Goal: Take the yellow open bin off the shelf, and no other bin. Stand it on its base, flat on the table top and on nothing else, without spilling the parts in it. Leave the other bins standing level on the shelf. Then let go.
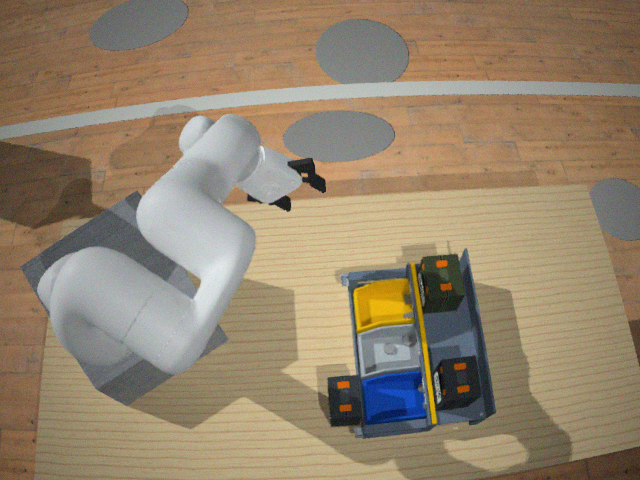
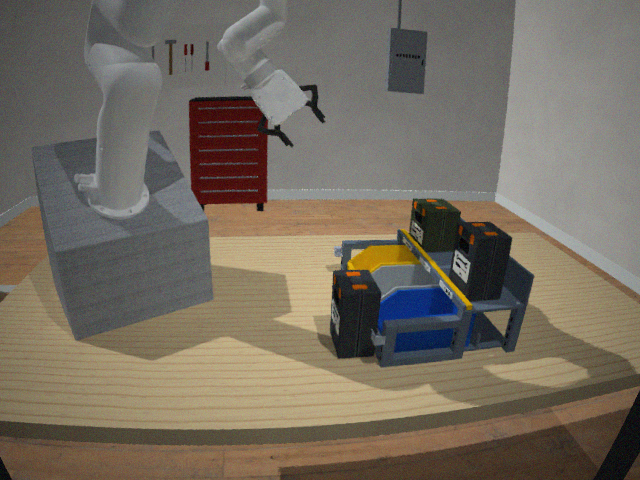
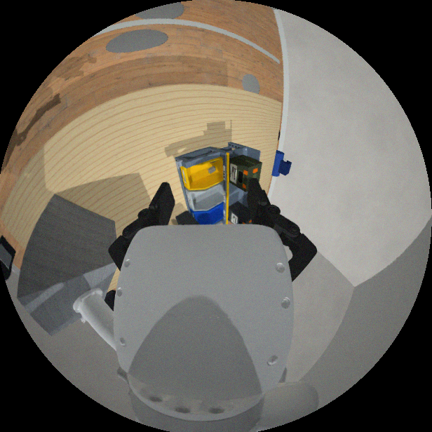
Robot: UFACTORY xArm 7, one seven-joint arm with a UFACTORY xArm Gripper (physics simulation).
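Seen in the pictures: gripper, fingertip midpoint: (image 1: 306,195) (image 2: 307,134); arm's base at its link origin: (image 2: 118,196).
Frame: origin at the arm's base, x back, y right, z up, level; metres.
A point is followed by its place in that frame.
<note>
The yellow open bin (image 1: 379,304) {x -0.553, y 0.049, z -0.226 m} (image 2: 385,254) {x -0.587, y 0.029, z -0.176 m} (image 3: 200,175) stands at one end of the shelf (image 1: 480,351) {x -0.705, y 0.264, z -0.099 m} (image 2: 523,279) {x -0.680, y 0.382, z -0.091 m}, with a grey part visible in it. The grey bin (image 1: 374,359) {x -0.499, y 0.178, z -0.226 m} (image 2: 398,276) {x -0.562, y 0.138, z -0.179 m} (image 3: 200,201) stands beside it, and the blue bin (image 1: 392,400) {x -0.509, y 0.285, z -0.226 m} (image 2: 421,304) {x -0.552, y 0.250, z -0.187 m} (image 3: 207,216) at the far end. A yellow rail (image 1: 424,351) {x -0.593, y 0.219, z -0.123 m} (image 2: 434,268) {x -0.589, y 0.226, z -0.125 m} (image 3: 228,190) runs along the bins' rear side. My gripper (image 1: 305,197) {x -0.428, y -0.100, z 0.091 m} (image 2: 307,132) {x -0.428, y -0.100, z 0.091 m} (image 3: 208,189) is open and empty, high above the table and well apart from the yellow bin.
A dark green case (image 1: 442,299) {x -0.651, y 0.139, z -0.051 m} (image 2: 434,227) {x -0.640, y 0.137, z -0.074 m} and a black case (image 1: 454,395) {x -0.593, y 0.347, z -0.013 m} (image 2: 483,263) {x -0.595, y 0.356, z -0.059 m} stand on the shelf behind the rail. Another black case (image 1: 343,400) {x -0.393, y 0.273, z -0.104 m} (image 2: 356,320) {x -0.383, y 0.308, z -0.156 m} stands on the table (image 1: 289,248) {x -0.383, y -0.166, z -0.235 m} before the blue bin. The arm's grey pedestal (image 2: 139,273) {x -0.032, y 0.086, z -0.131 m} stands left.
</note>
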